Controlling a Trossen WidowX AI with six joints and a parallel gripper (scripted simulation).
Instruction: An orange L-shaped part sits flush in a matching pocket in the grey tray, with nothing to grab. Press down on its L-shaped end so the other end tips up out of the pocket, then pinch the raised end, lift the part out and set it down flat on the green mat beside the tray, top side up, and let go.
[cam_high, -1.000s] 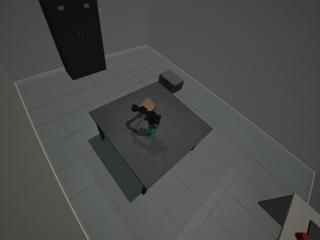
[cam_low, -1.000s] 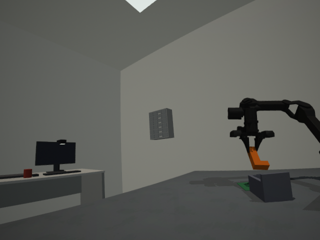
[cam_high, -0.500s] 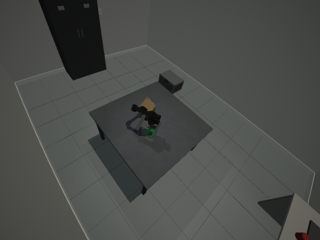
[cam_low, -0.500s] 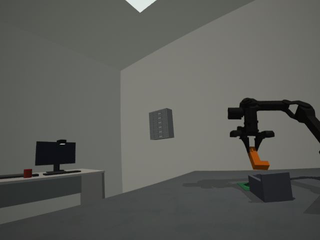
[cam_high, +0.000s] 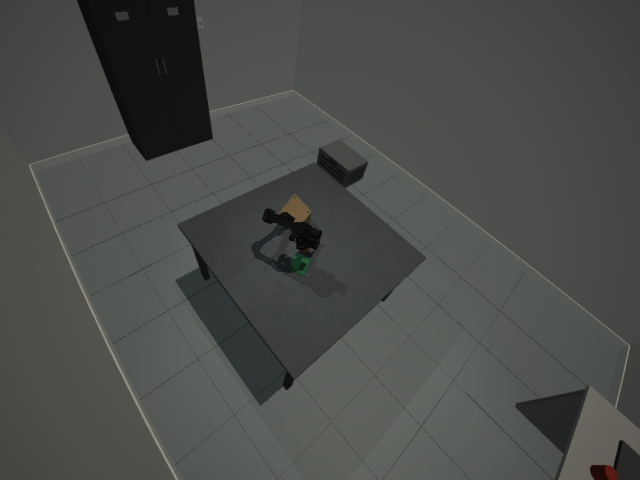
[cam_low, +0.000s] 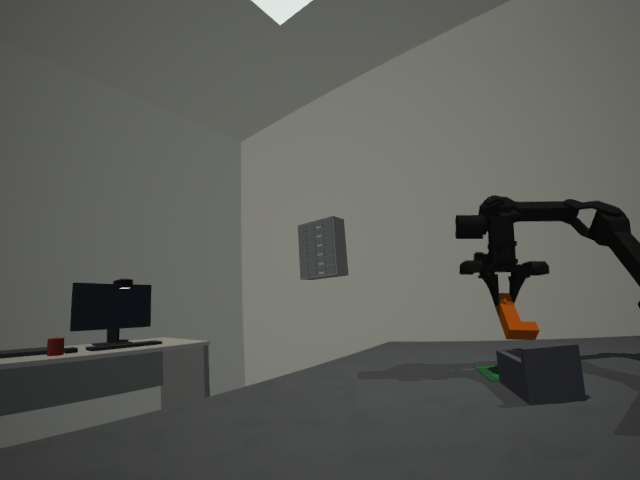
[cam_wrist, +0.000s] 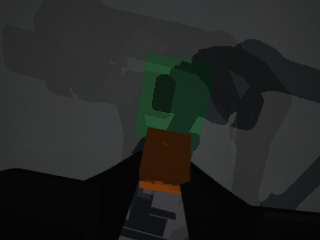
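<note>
My gripper tip is now 3 cm to the right of the orange L-shaped part, 3 cm above it and 2 cm past it. Round my gripper tip: green mat 17 cm below, 2 cm to the right, 1 cm ahead.
</note>
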